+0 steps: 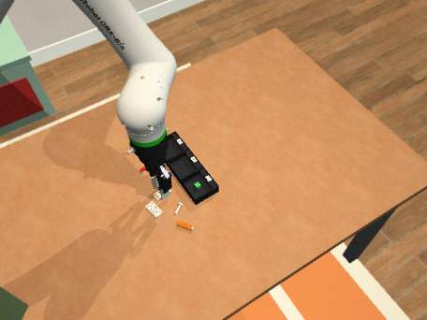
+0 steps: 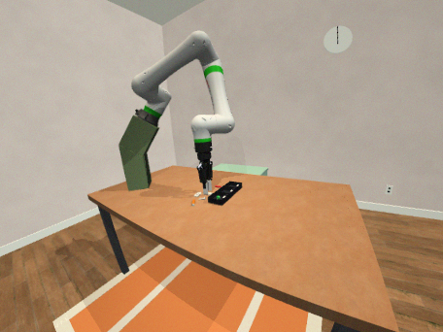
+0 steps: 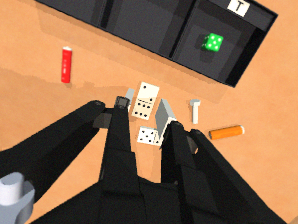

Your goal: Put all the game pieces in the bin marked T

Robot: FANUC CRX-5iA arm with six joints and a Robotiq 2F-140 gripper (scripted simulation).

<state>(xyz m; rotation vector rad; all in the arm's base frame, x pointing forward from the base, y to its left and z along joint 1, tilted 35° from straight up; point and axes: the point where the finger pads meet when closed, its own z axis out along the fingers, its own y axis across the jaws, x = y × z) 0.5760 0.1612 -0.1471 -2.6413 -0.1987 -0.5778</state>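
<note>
My hand is 40 mm above the domino. Also, from my hand: black three-compartment bin (100 mm ahead, 50 mm to the left, 30 mm below); green die (110 mm ahead, 30 mm to the right, 30 mm below); white screw (70 mm to the right, 40 mm below, 30 mm ahead).
</note>
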